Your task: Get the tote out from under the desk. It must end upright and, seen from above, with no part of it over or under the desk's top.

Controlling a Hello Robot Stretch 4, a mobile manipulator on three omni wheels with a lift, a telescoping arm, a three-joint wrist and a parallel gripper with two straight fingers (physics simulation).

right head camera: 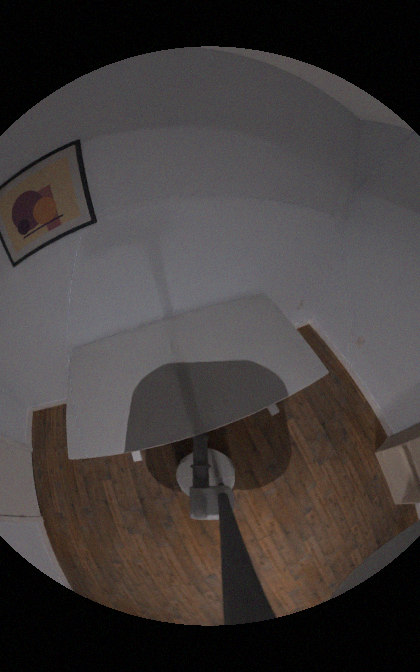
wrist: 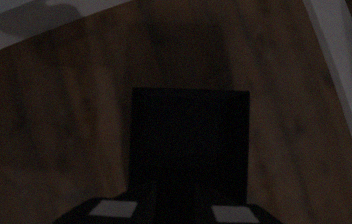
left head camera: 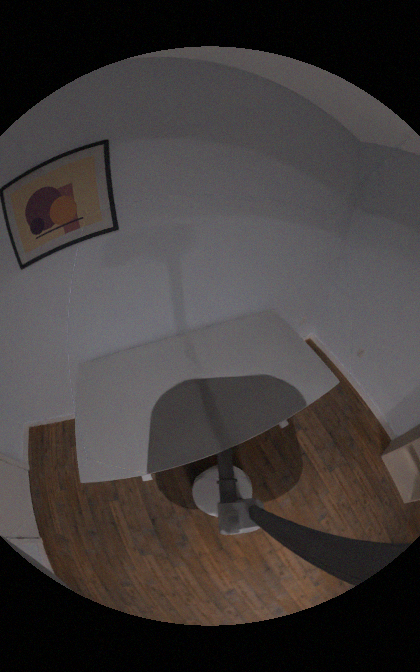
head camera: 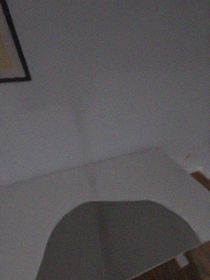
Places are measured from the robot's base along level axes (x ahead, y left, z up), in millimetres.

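Where they show: gripper, between the fingertips: (wrist: 175, 197).
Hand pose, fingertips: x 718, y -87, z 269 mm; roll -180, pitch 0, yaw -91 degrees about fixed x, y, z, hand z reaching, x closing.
Observation:
After its pixels a point has its place.
The tote (wrist: 188, 137) @(x 745, y -108, z -24 mm) shows only in the wrist view, as a dark box upright on the wooden floor in the shade under the desk. My gripper (wrist: 171, 212) @(x 718, y -87, z 269 mm) is low at the tote's near side. Its two fingers stand partly apart, their pale pads at the bottom edge to either side of the tote's near wall, and I see nothing clamped between them. The white desk top (head camera: 150, 175) @(x 830, y -322, z 692 mm) (left head camera: 115, 395) (right head camera: 110, 380) hides the tote and the gripper from the head views. My arm (left head camera: 226, 475) (right head camera: 200, 465) reaches under the desk's front edge.
The desk stands against a grey wall with a framed picture (left head camera: 60, 200) (right head camera: 42, 200) at upper left. Its pale front legs (left head camera: 283, 424) (right head camera: 273, 409) show at the edge. A pale leg (wrist: 328, 34) runs down the wrist view's right. White furniture (left head camera: 402, 465) stands at the far right.

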